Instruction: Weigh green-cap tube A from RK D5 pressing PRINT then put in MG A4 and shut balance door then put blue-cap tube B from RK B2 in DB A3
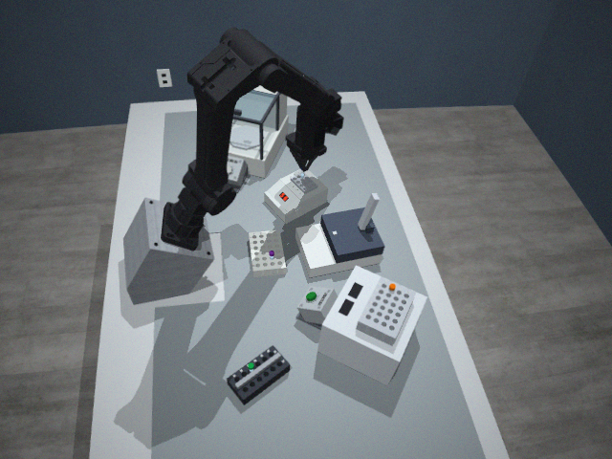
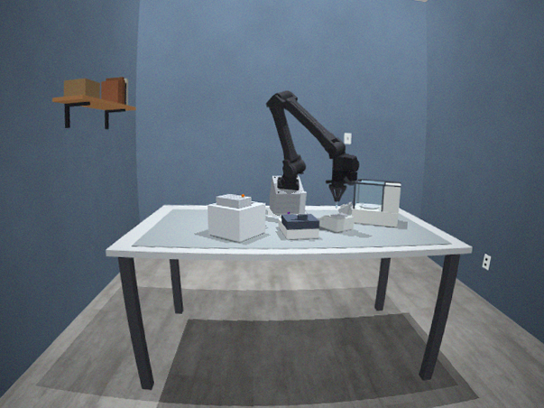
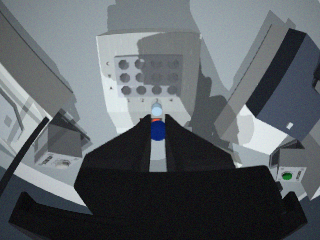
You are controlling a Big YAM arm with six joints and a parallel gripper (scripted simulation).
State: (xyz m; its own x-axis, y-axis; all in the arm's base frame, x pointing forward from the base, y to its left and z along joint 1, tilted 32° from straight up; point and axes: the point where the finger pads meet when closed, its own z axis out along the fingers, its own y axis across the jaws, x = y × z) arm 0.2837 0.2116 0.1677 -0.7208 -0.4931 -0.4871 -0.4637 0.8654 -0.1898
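My gripper is now 2 cm past the dry block DB and 11 cm above it. From my hand the other things lie so: white tube rack (11 cm behind, 20 cm to the right, 12 cm below); then balance door (17 cm behind, 18 cm to the left, 7 cm above); then tube B (2 cm below).
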